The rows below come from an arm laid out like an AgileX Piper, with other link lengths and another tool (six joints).
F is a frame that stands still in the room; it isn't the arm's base.
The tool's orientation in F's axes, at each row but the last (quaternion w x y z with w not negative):
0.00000, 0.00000, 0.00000, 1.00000
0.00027, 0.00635, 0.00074, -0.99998
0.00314, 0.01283, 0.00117, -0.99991
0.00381, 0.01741, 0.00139, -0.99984
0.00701, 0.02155, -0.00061, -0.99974
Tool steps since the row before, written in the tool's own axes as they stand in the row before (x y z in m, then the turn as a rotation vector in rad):
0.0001, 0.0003, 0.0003, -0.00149, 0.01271, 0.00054
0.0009, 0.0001, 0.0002, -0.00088, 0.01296, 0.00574
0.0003, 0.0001, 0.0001, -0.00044, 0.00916, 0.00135
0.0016, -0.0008, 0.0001, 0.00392, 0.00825, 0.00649
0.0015, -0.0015, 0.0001, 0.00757, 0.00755, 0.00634
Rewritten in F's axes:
-0.0001, -0.0003, 0.0003, 0.00149, -0.01271, 0.00054
-0.0009, -0.0001, 0.0002, 0.00081, -0.01297, 0.00573
-0.0003, -0.0001, 0.0001, 0.00046, -0.00916, 0.00134
-0.0016, 0.0008, 0.0000, -0.00408, -0.00830, 0.00633
-0.0015, 0.0015, 0.0000, -0.00773, -0.00765, 0.00602

